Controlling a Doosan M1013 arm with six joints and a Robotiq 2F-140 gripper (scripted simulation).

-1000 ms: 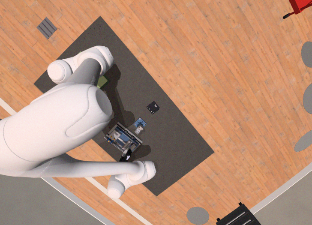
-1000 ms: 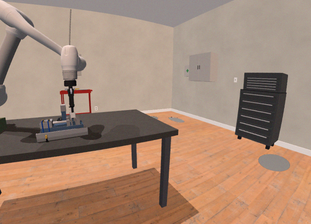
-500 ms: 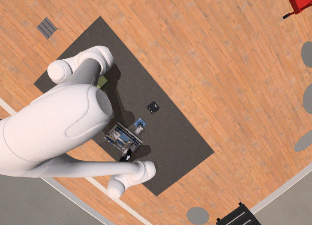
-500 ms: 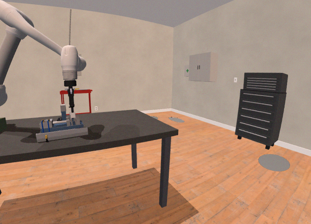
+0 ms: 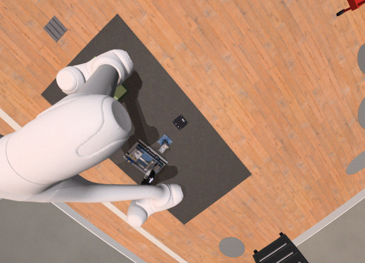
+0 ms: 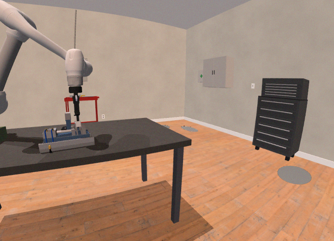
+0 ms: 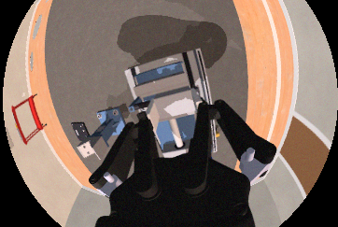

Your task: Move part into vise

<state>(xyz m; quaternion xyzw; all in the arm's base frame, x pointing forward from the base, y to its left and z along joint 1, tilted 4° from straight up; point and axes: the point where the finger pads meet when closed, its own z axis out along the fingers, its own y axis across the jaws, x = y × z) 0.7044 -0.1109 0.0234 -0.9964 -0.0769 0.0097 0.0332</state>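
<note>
The part lies 3 cm below my hand. The rest, counted from my hand: black infeed plate: 13 cm behind, 40 cm to the left, 14 cm below.
</note>
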